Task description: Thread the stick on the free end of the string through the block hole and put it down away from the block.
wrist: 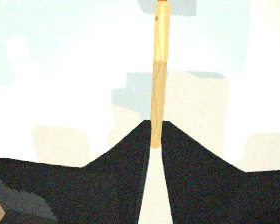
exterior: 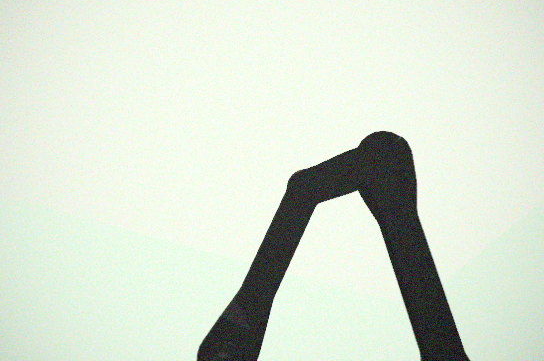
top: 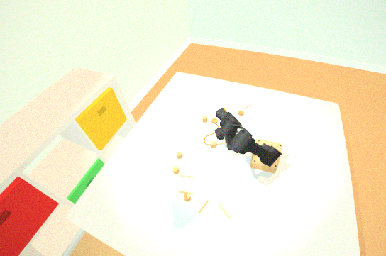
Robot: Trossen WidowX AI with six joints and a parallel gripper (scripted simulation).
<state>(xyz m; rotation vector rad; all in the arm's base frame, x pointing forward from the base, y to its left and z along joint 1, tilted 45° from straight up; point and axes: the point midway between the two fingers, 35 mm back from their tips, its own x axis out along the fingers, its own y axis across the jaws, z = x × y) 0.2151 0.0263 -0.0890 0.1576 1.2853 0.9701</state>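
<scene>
My gripper tip is now 8 cm short of the square wooden block and 4 cm to the right of it. Round my gripper tip: thin wooden stick 4 cm ahead, 2 cm to the left; round wooden button 14 cm ahead, 13 cm to the right, 1 cm below; yellow piece 11 cm ahead, 24 cm to the right.
</scene>
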